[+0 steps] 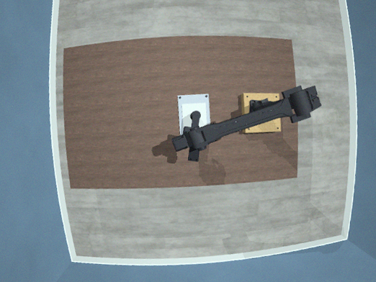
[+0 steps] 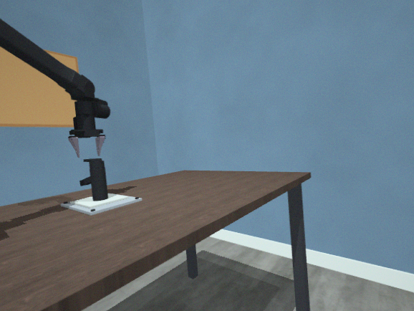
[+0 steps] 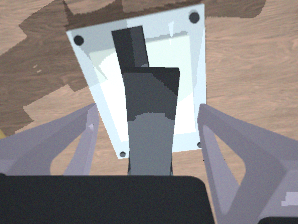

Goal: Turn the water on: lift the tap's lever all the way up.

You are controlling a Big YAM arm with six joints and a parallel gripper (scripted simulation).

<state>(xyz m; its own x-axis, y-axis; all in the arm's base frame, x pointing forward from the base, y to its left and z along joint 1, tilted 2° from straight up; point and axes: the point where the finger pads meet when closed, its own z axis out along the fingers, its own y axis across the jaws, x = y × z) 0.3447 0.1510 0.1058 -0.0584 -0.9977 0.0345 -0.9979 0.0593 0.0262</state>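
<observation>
Right now the lever is 40 mm to the right of my hand and 20 mm below it. The rest, counted from my hand: dark tap (70 mm below, 60 mm to the right).
</observation>
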